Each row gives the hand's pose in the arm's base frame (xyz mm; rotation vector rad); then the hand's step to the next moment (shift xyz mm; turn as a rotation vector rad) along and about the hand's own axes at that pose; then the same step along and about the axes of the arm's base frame.
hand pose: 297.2 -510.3 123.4 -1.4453 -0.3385 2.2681
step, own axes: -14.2 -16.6 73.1 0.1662 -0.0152 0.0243
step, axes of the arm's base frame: -57.2 9.5 49.6 -0.0794 0.0931 -0.1160
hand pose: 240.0 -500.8 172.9 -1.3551 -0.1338 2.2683
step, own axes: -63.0 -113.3 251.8 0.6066 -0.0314 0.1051
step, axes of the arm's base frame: -148.8 111.2 213.8 -0.3124 0.3215 -0.4231
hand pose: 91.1 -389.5 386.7 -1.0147 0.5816 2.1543
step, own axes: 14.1 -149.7 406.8 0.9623 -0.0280 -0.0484
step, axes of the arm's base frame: -97.4 363.4 215.8 -0.4056 0.3593 -0.7972
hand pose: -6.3 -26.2 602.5 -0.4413 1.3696 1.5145
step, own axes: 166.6 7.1 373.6 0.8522 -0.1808 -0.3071
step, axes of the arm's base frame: 49.9 405.5 -20.7 -0.3186 0.0589 -0.8650
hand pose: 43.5 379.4 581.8 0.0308 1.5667 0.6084
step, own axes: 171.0 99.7 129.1 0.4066 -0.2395 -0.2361
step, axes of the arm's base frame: 67.8 195.9 -113.4 -0.1834 -0.1347 -0.4761
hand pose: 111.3 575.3 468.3 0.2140 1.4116 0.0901
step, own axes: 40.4 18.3 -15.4 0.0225 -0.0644 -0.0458
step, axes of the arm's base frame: -7.6 27.0 -37.7 -0.0457 -0.0543 -0.0413
